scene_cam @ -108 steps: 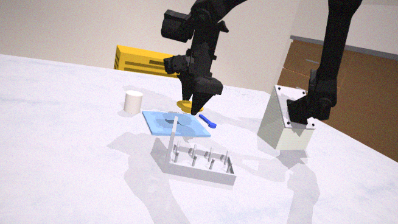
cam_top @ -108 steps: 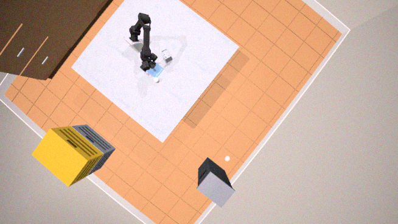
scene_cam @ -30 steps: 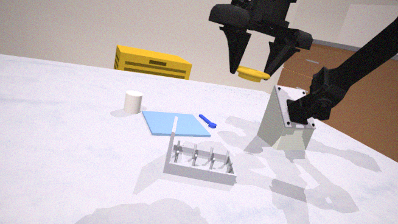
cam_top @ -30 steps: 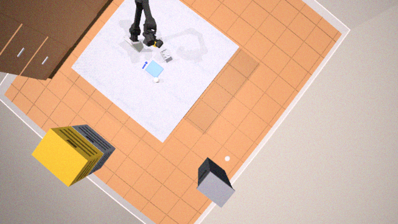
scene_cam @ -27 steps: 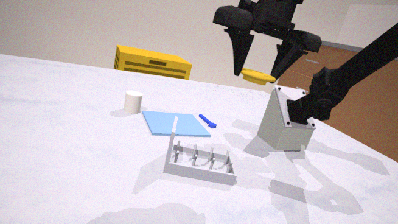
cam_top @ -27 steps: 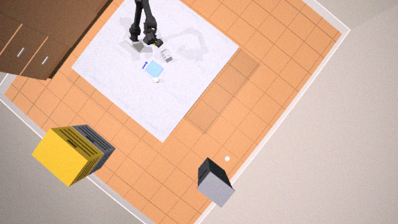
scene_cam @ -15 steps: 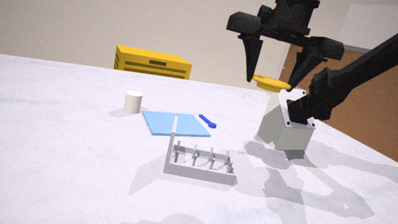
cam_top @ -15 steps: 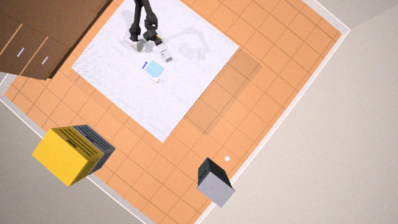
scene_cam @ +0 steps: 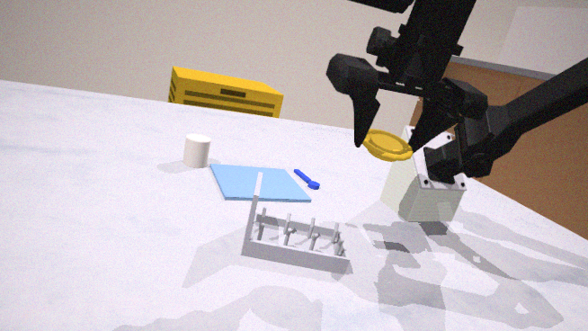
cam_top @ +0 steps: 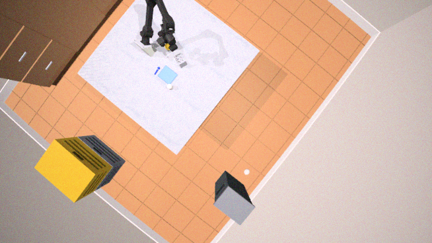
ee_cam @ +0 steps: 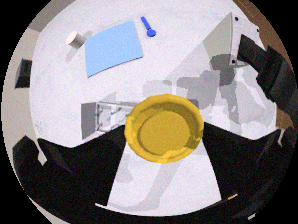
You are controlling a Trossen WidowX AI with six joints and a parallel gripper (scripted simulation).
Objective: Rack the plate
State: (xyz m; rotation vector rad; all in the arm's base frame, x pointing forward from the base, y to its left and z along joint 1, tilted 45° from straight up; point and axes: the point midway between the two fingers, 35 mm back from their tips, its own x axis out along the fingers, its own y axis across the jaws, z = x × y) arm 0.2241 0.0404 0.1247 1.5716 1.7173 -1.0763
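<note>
My gripper tip is 120 mm above the grey dish rack, 90 mm short of it and 10 mm to the right of it. From my gripper tip the other things lie so: blue spoon 220 mm to the right, 140 mm below, 20 mm behind; white cup 250 mm to the right, 200 mm ahead, 120 mm below; yellow plate 10 mm above.
</note>
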